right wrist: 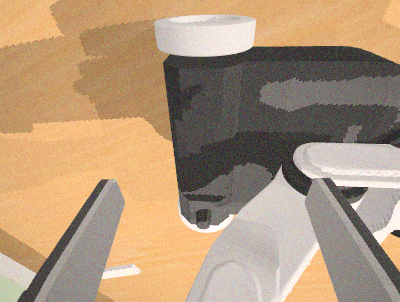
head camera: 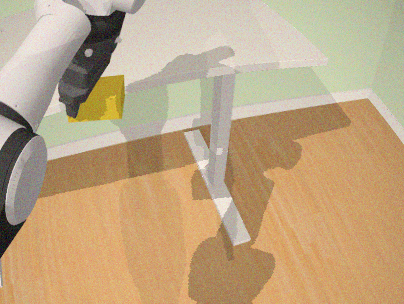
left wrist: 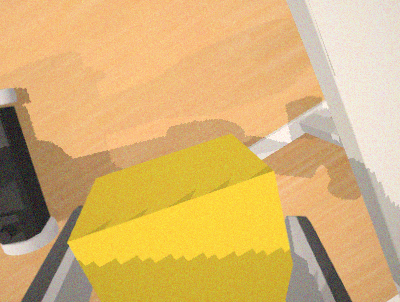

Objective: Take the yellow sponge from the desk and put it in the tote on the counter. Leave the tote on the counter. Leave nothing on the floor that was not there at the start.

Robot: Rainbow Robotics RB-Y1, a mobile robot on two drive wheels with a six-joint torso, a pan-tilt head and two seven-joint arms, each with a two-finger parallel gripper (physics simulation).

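Pixels of known places: left gripper, fingertip midpoint: (head camera: 81,98) (left wrist: 192,227); right gripper, fingertip midpoint: (right wrist: 212,190); robot's base at its link origin: (left wrist: 19,163).
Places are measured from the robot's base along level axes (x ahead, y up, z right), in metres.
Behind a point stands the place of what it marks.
The yellow sponge (head camera: 107,102) @[y 1.056, x 0.542, z -0.170 m] (left wrist: 175,167) @[y 1.039, x 0.563, z -0.253 m] is held between the fingers of my left gripper (head camera: 75,112) @[y 1.046, x 0.566, z -0.230 m] (left wrist: 192,227) @[y 1.046, x 0.566, z -0.230 m], which is shut on it. In the left wrist view, floor shows behind the sponge and the pale desk (head camera: 165,25) @[y 0.951, x 1.023, z -0.155 m] (left wrist: 370,75) @[y 0.951, x 0.723, z -0.265 m] lies at the right, apart from it. In the head view the sponge overlaps the desk's near edge. My right gripper (right wrist: 212,190) @[y 0.518, x -0.029, z 0.250 m] is open with no object between its fingers, in front of the robot's own base and arm parts. The tote and the counter do not show in these views.
The desk's leg (head camera: 220,125) @[y 0.420, x 1.185, z 0.024 m] stands on a long foot (head camera: 232,220) on the wooden floor (head camera: 325,225) @[y 0.001, x 1.003, z 0.586 m] (left wrist: 150,40) @[y 0.002, x 0.592, z -0.392 m] (right wrist: 140,175) @[y 0.001, x 0.261, z -0.236 m]. The robot's dark base (left wrist: 17,175) @[y 0.182, x 0.070, z -0.006 m] (right wrist: 205,110) @[y 0.249, x -0.009, z 0.165 m] also shows. A green wall (head camera: 365,30) @[y 0.612, x 2.041, z 0.953 m] with a white skirting board stands behind the desk.
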